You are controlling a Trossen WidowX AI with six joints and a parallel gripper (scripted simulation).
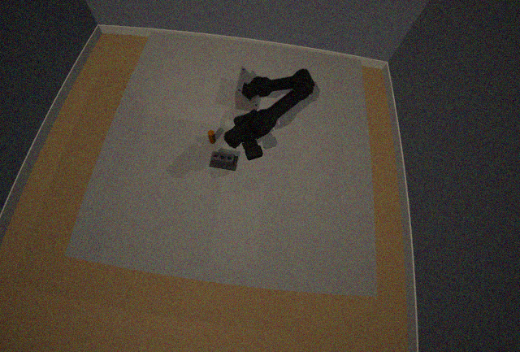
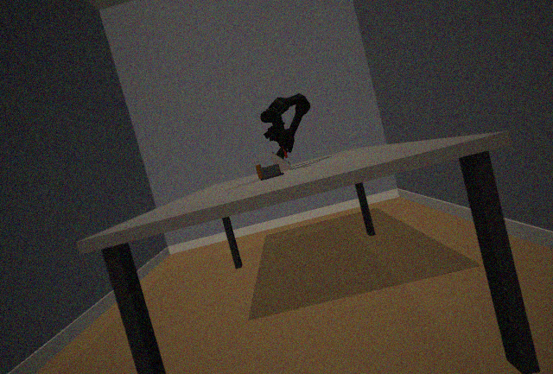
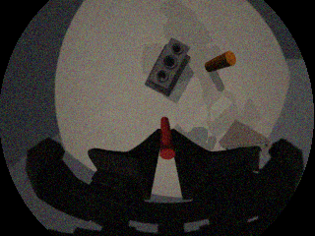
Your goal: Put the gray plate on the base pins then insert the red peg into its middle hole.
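The gray plate is 100 mm to the right of my gripper tip, 70 mm below it and 40 mm ahead of it. Round my gripper tip: red peg (right at my gripper tip); then orange cylinder (170 mm to the right, 80 mm below, 50 mm behind); then dark base (110 mm below, 100 mm to the right, 40 mm ahead).
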